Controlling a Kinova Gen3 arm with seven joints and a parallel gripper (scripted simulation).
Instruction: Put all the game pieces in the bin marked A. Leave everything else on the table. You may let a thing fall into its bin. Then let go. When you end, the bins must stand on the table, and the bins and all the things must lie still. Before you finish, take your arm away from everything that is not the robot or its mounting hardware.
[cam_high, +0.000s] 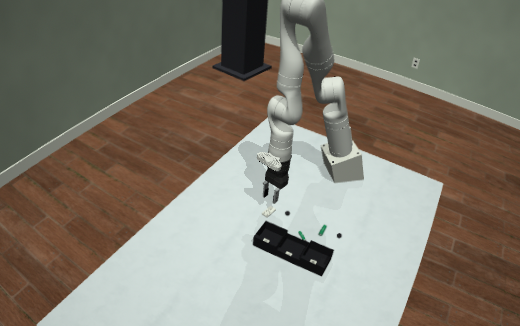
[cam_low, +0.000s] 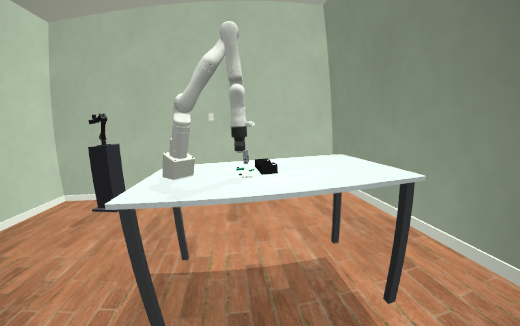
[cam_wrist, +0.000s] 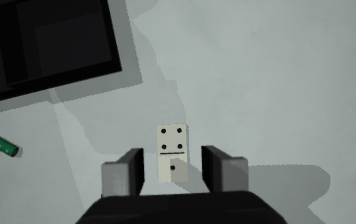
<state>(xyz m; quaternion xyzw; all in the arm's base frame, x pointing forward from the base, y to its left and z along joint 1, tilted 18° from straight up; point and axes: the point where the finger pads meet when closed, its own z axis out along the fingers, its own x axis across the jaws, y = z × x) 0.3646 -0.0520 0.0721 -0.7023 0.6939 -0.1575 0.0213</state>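
Right now the white domino is 8 cm below my hand. Also, from my hand: black three-compartment bin (17 cm to the left, 9 cm ahead, 6 cm below); green item (16 cm to the left, 8 cm below, 2 cm ahead).
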